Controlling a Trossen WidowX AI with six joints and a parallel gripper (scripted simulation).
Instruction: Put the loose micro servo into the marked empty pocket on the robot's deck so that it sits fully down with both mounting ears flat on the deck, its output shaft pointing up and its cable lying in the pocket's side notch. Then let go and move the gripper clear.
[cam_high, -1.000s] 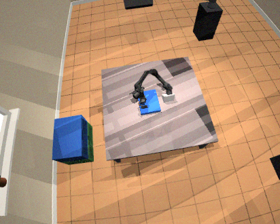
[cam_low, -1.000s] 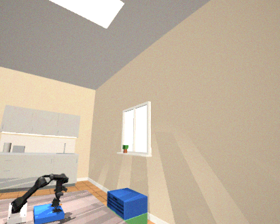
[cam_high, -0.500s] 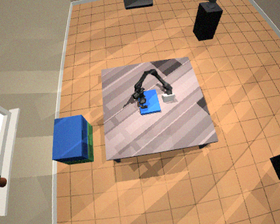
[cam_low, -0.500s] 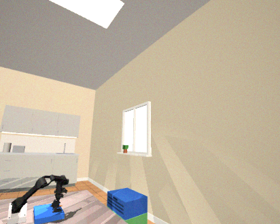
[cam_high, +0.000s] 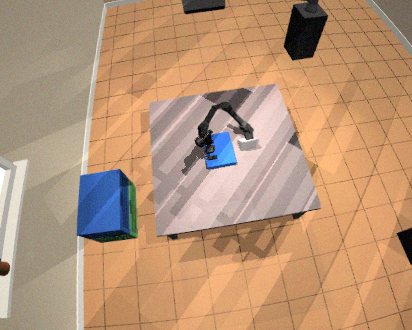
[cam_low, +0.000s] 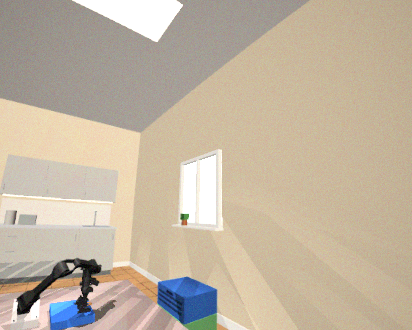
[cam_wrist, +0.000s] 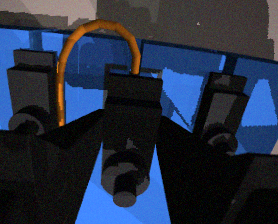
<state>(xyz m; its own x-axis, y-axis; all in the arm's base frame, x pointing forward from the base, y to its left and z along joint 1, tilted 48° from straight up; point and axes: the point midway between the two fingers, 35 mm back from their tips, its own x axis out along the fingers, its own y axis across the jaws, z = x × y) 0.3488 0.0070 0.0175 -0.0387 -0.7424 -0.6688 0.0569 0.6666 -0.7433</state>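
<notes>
Now: gripper tip 12 cm past the blue deck, 1 cm to the right of it and 7 cm above it.
</notes>
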